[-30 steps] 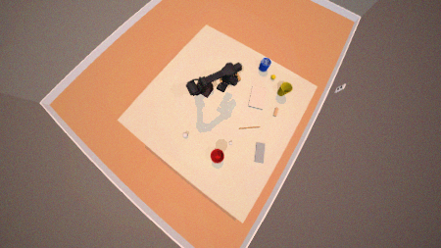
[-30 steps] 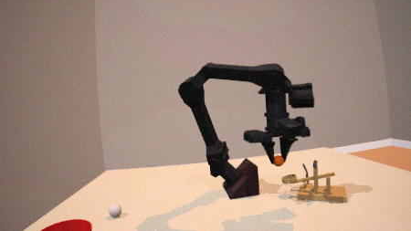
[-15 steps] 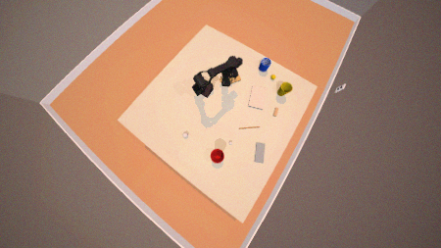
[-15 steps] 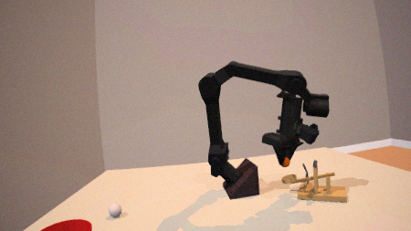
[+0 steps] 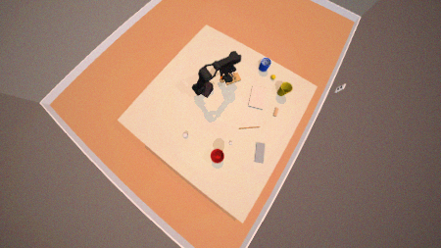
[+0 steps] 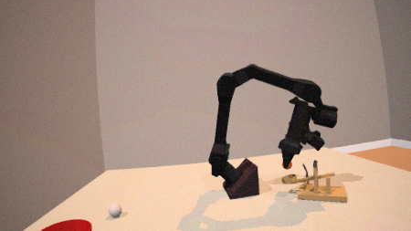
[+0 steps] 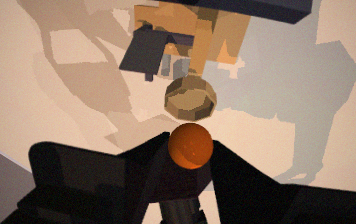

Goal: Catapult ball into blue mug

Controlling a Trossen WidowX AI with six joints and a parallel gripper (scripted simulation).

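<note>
Right now my gripper tip is 1 cm below the orange ball. Also, from my gripper tip: wooden catapult 3 cm ahead, 6 cm to the left, 4 cm below; blue mug 27 cm ahead, 33 cm to the left, 7 cm below; pale flat plate 34 cm ahead, 3 cm to the left, 9 cm below.
</note>
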